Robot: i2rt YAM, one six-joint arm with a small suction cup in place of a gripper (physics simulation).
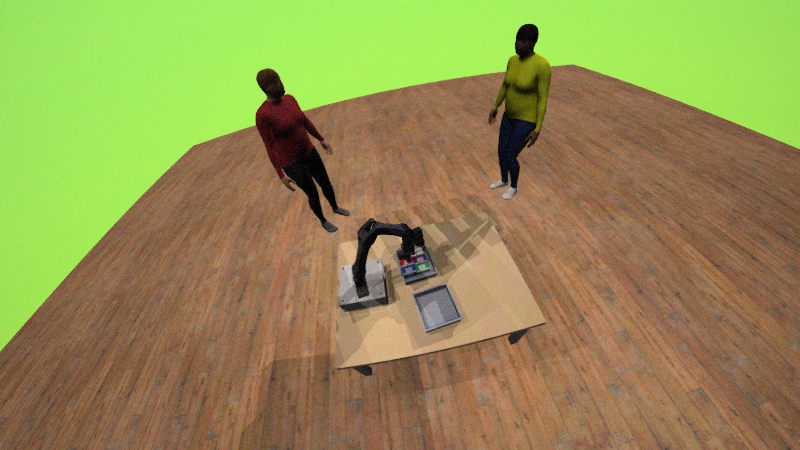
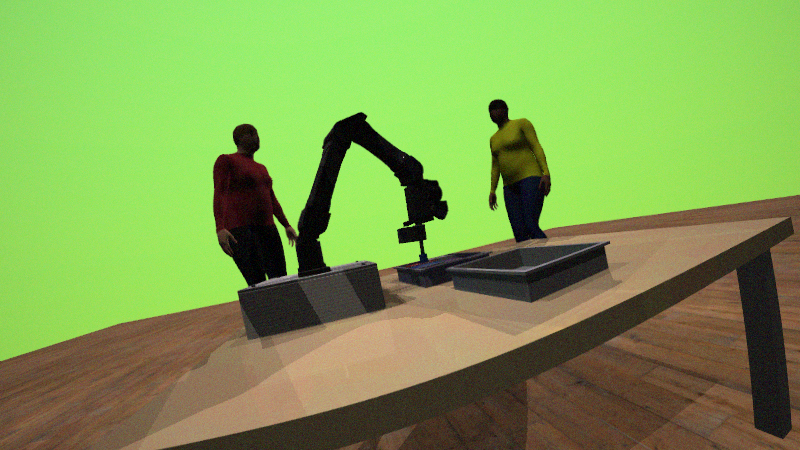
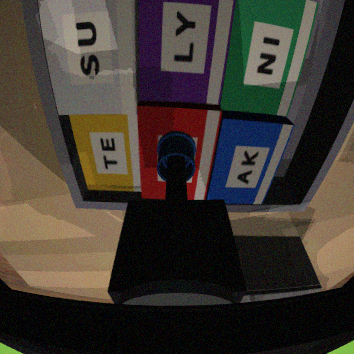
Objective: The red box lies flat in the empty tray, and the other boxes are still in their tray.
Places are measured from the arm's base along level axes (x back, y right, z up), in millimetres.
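Pixels of known places: hand, tool point: (image 1: 409, 262) (image 2: 424, 264) (image 3: 175, 143); arm's base, link origin: (image 1: 361, 283) (image 2: 313, 272).
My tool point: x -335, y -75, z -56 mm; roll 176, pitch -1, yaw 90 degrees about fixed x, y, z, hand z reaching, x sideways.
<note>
For each thing: its middle in the pictures, then the offset to it from my tool point. Level surfaces: height alone.
- red box, body centre: (image 3: 176, 146) (image 1: 407, 263) dx +11, dy +1, dz -13 mm
- full tray, body centre: (image 3: 209, 89) (image 2: 440, 267) (image 1: 416, 264) dx -39, dy +26, dz -18 mm
- yellow TE box, body centre: (image 3: 112, 144) dx +14, dy -58, dz -24 mm
- blue AK box, body centre: (image 3: 239, 152) (image 2: 428, 272) (image 1: 409, 271) dx +20, dy +60, dz -17 mm
- white SU box, body centre: (image 3: 98, 44) (image 2: 437, 264) dx -74, dy -54, dz -16 mm
- purple LY box, body centre: (image 3: 183, 36) (image 1: 420, 260) dx -77, dy +6, dz -22 mm
- green NI box, body centre: (image 3: 259, 52) (image 1: 422, 268) dx -68, dy +65, dz -24 mm
- empty grey tray, body centre: (image 2: 523, 268) (image 1: 436, 307) dx -52, dy +356, dz -18 mm
- tan table, surface height: dz -43 mm
The red box (image 3: 151, 140) lies in the front row of the full tray (image 3: 49, 105) (image 2: 425, 275) (image 1: 419, 279), between the yellow TE box (image 3: 81, 147) and the blue AK box (image 3: 246, 137). Behind them lie the white SU box (image 3: 88, 49), the purple LY box (image 3: 154, 84) and the green NI box (image 3: 242, 91). My suction cup (image 3: 176, 151) (image 2: 423, 257) (image 1: 412, 258) sits down on the red box's label, touching its top. The empty grey tray (image 1: 420, 312) (image 2: 525, 282) stands beside the full one, nearer the table's front.
The arm's grey base block (image 1: 362, 287) (image 2: 312, 296) stands left of the trays on the tan table (image 1: 492, 290). A person in red (image 1: 287, 139) and a person in yellow (image 1: 522, 95) stand on the wooden floor behind the table.
</note>
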